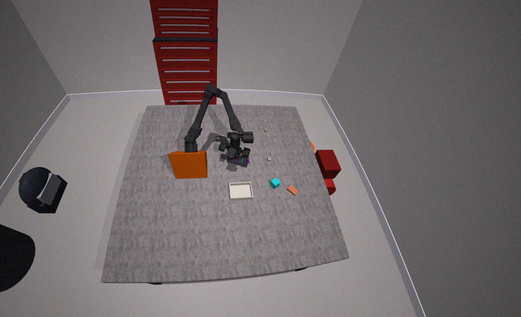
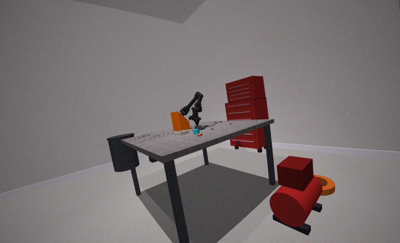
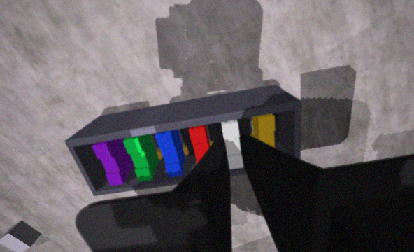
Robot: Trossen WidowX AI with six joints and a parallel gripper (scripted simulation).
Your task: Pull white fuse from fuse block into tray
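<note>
Now: the white tray 23 cm to the right of my gripper tip, 3 cm below it and 3 cm ahead of it. The rest, counted from my gripper tip: white fuse (1 cm below); grey piece (24 cm ahead, 3 cm below, 1 cm to the left); cube (24 cm ahead, 19 cm to the right, 1 cm below).
</note>
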